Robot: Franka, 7 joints.
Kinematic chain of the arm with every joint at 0, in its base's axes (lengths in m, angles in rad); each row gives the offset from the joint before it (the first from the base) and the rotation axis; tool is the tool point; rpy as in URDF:
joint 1: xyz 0 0 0.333 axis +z
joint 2: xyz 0 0 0 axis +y
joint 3: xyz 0 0 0.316 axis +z
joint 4: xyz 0.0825 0 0 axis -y
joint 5: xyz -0.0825 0 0.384 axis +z
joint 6: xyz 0 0 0 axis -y
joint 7: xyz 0.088 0 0 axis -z
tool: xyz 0 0 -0.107 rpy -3.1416 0 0
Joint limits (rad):
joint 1: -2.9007..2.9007
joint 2: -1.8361..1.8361
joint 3: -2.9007..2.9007
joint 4: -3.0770..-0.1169
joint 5: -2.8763..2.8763
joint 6: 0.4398..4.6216
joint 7: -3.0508..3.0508
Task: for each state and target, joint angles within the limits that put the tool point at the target. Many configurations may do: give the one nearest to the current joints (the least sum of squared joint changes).
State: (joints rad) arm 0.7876 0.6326 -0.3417 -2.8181 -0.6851 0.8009 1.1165
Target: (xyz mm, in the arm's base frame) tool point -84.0 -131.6 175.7
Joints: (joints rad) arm 0.1531 1.3204 -0.3188 -2.9618 -0.6702 1.4708 1.1165
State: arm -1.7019 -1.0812 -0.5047 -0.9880 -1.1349 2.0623 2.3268
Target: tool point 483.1 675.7 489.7
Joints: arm -2.3722 -1.6694 -0.4177 -0.5082 -1.1602 2.1284 2.3268
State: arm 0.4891 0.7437 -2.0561 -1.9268 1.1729 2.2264 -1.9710
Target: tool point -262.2 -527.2 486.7
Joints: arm 0.2538 -0.0204 -2.3074 -2.0133 1.1749 2.3363 -1.9710
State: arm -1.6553 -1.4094 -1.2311 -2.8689 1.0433 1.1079 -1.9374
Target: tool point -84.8 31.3 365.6
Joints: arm -2.0679 -1.4965 -1.6979 -3.0296 0.3638 0.4398 -1.9374
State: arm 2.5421 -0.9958 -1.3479 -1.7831 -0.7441 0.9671 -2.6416
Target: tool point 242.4 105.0 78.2
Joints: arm 2.4300 -1.2696 -2.1591 -2.3418 -0.7951 0.9221 -2.6416
